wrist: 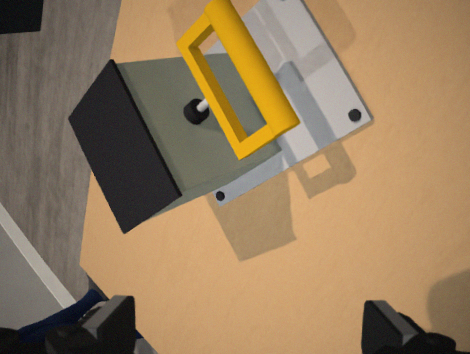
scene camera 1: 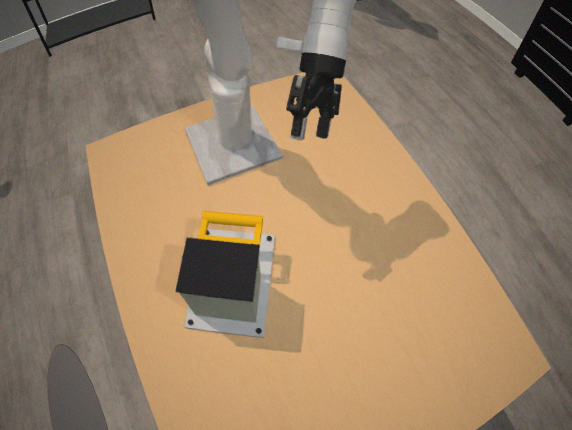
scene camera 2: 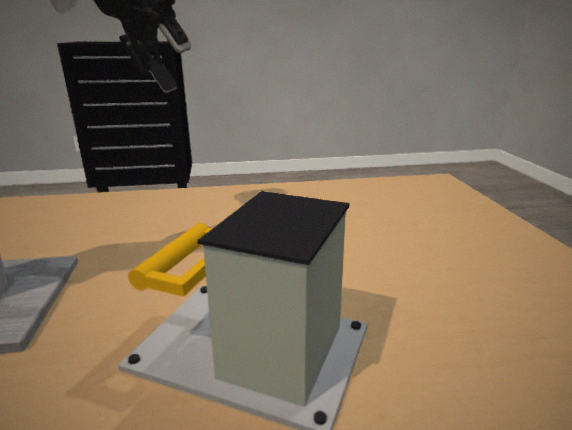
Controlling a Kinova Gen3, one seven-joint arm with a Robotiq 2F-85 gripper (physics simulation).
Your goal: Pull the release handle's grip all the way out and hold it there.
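Note:
The yellow grip (scene camera 1: 232,218) (scene camera 2: 170,254) (wrist: 254,67) is a rectangular loop with a thick round bar, standing out from the side of a grey-green box (scene camera 1: 223,306) (scene camera 2: 257,320) (wrist: 160,120) with a black top. In the wrist view a short pale rod (wrist: 202,105) joins it to a black collar (wrist: 195,111) on the box face. My gripper (scene camera 1: 310,134) (scene camera 2: 179,69) (wrist: 248,324) is open and empty. It hangs high above the table, apart from the grip, towards the arm's side.
The box stands on a light grey plate (scene camera 1: 225,327) (scene camera 2: 170,357) (wrist: 325,75) with black bolts, on the tan table (scene camera 1: 400,325) (scene camera 2: 450,260) (wrist: 380,225). The arm's grey base slab (scene camera 1: 200,145) (scene camera 2: 45,300) is on the grip's side of the box. A black drawer cabinet (scene camera 1: 550,65) (scene camera 2: 130,115) stands beyond the table.

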